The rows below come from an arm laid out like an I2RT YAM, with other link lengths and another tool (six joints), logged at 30 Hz.
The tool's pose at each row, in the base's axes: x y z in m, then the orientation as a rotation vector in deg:
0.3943, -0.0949, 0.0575, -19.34, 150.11, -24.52
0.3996, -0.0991, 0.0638, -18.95, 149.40, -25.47
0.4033, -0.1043, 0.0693, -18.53, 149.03, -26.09
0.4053, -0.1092, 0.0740, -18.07, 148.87, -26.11
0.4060, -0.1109, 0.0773, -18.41, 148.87, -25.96
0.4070, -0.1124, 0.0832, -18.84, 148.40, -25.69
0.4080, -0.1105, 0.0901, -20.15, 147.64, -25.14
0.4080, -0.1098, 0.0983, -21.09, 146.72, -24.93
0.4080, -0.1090, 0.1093, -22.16, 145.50, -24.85
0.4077, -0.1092, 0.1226, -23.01, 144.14, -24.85
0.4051, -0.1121, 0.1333, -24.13, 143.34, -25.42
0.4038, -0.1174, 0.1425, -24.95, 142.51, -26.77
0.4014, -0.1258, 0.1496, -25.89, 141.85, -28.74
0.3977, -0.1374, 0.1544, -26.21, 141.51, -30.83
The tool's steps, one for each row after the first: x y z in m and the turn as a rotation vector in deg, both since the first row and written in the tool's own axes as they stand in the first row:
-0.0058, -0.0070, -0.0018, 0.87, -0.47, 0.13
-0.0096, -0.0143, -0.0034, 1.45, -0.68, 0.32
-0.0117, -0.0208, -0.0053, 1.58, -0.82, 0.65
-0.0132, -0.0236, -0.0073, 1.41, -0.86, 0.44
-0.0159, -0.0273, -0.0115, 1.26, -1.38, 0.20
-0.0201, -0.0281, -0.0173, 0.81, -2.25, -0.60
-0.0236, -0.0304, -0.0244, 0.69, -3.19, -1.20
-0.0283, -0.0335, -0.0339, 0.71, -4.38, -1.93
-0.0333, -0.0383, -0.0452, 0.84, -5.69, -2.51
-0.0345, -0.0444, -0.0548, 1.20, -6.31, -3.42
-0.0354, -0.0523, -0.0619, 2.17, -6.77, -4.26
-0.0336, -0.0621, -0.0670, 3.50, -6.90, -5.32
-0.0288, -0.0739, -0.0701, 4.95, -6.69, -5.96

